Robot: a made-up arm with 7 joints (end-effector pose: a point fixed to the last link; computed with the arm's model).
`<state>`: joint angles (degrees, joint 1 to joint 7).
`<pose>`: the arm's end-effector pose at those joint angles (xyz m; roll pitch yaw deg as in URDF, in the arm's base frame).
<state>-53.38 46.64 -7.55 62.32 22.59 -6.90 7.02</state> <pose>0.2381 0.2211 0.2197 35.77 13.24 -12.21</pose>
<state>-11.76 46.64 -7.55 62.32 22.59 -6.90 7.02</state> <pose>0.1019 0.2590 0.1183 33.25 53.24 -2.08</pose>
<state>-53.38 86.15 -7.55 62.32 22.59 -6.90 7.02</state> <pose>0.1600 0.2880 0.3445 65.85 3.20 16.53</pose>
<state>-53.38 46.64 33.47 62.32 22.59 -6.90 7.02</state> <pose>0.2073 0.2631 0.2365 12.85 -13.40 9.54</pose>
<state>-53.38 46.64 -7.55 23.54 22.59 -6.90 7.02</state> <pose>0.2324 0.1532 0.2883 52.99 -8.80 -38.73</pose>
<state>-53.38 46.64 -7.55 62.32 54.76 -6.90 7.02</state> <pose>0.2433 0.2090 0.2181 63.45 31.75 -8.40</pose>
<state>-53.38 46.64 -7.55 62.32 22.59 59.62 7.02</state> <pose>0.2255 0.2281 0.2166 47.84 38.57 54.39</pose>
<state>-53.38 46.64 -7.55 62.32 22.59 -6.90 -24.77</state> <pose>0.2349 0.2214 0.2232 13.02 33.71 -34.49</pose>
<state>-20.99 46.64 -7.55 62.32 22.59 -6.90 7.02</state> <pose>0.1383 0.2526 0.1319 33.09 44.34 -4.68</pose>
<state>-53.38 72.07 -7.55 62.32 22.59 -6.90 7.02</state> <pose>0.1930 0.2757 0.2976 55.85 8.47 7.03</pose>
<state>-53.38 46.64 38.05 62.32 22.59 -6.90 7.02</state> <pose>0.2027 0.2672 0.2364 9.57 -15.72 12.72</pose>
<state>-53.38 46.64 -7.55 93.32 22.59 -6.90 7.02</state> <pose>0.1980 0.2626 0.1675 29.20 34.82 6.66</pose>
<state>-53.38 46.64 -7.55 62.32 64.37 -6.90 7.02</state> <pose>0.2444 0.2056 0.2162 73.11 36.69 -5.03</pose>
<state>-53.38 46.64 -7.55 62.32 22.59 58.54 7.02</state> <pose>0.2257 0.2281 0.2166 47.35 38.31 53.11</pose>
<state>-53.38 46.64 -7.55 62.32 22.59 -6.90 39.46</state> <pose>0.2424 0.2222 0.2182 49.72 -13.01 1.07</pose>
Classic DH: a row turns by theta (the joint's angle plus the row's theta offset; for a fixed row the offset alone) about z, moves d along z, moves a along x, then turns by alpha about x. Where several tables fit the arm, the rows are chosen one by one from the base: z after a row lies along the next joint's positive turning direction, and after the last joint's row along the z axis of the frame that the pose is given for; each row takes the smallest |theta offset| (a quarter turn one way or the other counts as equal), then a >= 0, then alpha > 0; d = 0 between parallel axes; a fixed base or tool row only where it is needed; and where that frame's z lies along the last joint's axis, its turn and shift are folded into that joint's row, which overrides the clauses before.
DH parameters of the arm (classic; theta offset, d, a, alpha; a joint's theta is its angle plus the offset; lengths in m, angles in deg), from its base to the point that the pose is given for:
base (fixed): -4.07 0.2884 0.014 -74.51
joint 1: -75.12 0.0718 -0.0359 -90
joint 2: 74 0.0041 -0.0143 90
joint 3: -90 -0.1234 0.013 90
joint 4: 90 -0.0034 0.0115 -90
joint 5: 0 0.1299 0.0053 90
joint 6: 90 0.0309 0.0172 90
joint 7: 23.99 0.0063 -0.0072 -31.55
tool (fixed): -53.36 -0.0087 0 0

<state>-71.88 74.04 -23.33 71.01 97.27 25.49 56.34</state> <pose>0.2214 0.2644 0.3207 155.82 -14.14 15.26</pose>
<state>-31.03 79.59 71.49 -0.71 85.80 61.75 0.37</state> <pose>0.0521 0.1833 0.3937 10.00 -44.98 119.57</pose>
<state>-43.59 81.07 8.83 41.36 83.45 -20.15 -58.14</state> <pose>0.1820 0.2318 0.3361 142.54 57.46 91.07</pose>
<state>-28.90 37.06 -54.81 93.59 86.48 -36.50 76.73</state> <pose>0.0983 0.2262 0.0545 34.39 51.00 -88.87</pose>
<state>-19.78 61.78 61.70 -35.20 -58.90 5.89 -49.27</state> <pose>0.0676 0.1762 0.3521 51.56 -9.20 -98.84</pose>
